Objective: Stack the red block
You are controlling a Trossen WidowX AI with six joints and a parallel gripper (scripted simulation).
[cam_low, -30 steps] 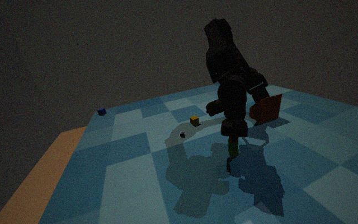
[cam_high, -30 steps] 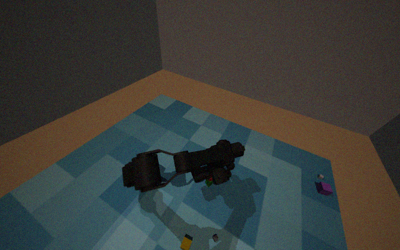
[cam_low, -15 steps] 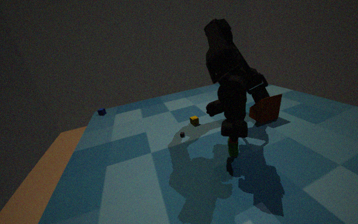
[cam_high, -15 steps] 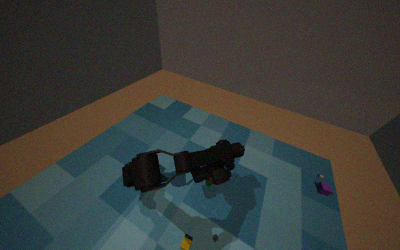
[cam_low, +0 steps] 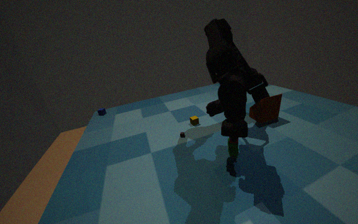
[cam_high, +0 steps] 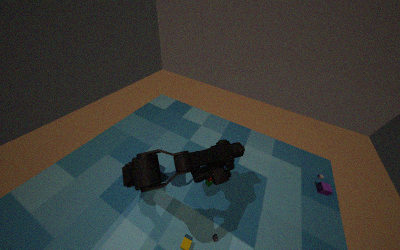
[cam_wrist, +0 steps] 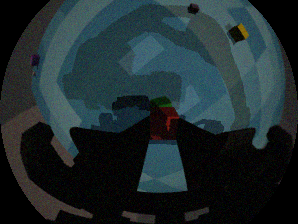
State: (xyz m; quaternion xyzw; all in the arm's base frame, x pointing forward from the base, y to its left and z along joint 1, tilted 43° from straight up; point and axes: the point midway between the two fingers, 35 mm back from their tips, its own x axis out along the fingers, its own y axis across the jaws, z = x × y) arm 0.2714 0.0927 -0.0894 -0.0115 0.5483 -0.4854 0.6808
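Right now my gripper tip is 1 cm below the red block. Also, from my gripper tip: green block: 2 cm below; yellow block: 2 cm ahead, 25 cm to the right, 4 cm below; dark cube: 11 cm ahead, 19 cm to the right, 5 cm below.
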